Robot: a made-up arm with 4 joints.
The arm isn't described. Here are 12 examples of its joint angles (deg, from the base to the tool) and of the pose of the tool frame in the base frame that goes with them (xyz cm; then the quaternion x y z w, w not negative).
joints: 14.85 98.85 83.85 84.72
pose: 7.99 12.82 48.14 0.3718 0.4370 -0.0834 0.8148
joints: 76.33 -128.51 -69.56 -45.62
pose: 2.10 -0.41 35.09 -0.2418 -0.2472 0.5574 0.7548
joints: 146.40 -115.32 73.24 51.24
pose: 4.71 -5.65 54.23 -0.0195 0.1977 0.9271 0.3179
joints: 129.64 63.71 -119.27 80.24
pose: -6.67 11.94 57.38 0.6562 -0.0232 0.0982 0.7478
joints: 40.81 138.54 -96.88 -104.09
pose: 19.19 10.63 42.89 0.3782 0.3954 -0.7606 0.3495
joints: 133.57 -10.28 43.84 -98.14
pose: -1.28 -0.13 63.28 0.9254 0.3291 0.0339 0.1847
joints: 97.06 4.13 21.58 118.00
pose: -7.15 11.53 52.10 -0.7236 0.6341 -0.0952 0.2556
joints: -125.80 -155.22 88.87 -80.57
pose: 8.20 7.19 53.64 -0.5388 0.2614 -0.2788 0.7508
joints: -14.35 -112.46 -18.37 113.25
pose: 28.53 -0.22 42.80 -0.1591 -0.6423 -0.7139 0.2290
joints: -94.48 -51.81 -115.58 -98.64
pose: 30.11 5.31 62.72 -0.2193 -0.9629 -0.1534 0.0343
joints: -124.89 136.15 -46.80 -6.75
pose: 5.87 7.05 61.53 0.6114 0.0739 0.3383 0.7115
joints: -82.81 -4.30 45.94 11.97
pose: 27.66 5.42 44.02 -0.2762 -0.6210 0.1764 0.7120
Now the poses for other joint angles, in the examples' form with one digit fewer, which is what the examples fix.
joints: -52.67 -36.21 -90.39 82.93
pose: 33.0 4.9 51.9 0.445 -0.044 -0.861 0.243
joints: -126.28 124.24 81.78 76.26
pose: 12.8 10.3 50.1 0.305 -0.487 0.504 0.645
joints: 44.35 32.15 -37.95 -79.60
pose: 1.9 14.9 43.3 0.420 0.117 -0.071 0.897
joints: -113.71 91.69 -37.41 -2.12
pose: 10.3 13.6 58.1 0.595 -0.235 0.183 0.747
